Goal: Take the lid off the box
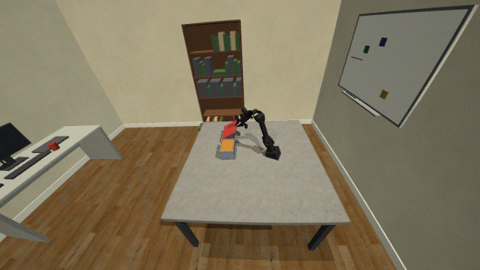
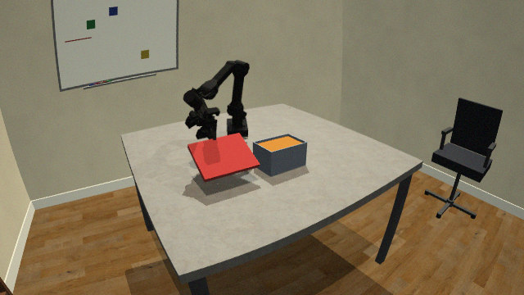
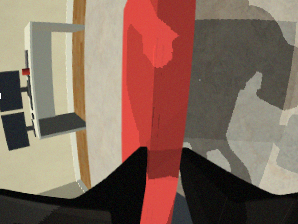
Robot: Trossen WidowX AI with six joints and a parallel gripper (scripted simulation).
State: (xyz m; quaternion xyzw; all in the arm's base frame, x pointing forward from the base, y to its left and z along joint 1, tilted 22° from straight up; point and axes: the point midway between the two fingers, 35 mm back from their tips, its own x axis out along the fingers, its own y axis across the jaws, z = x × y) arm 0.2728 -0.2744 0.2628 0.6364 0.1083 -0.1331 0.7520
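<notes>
The red lid is 10 cm ahead of my hand and 6 cm below it. Round my hand: grey storage box (27 cm to the left, 11 cm below, 10 cm ahead).
</notes>
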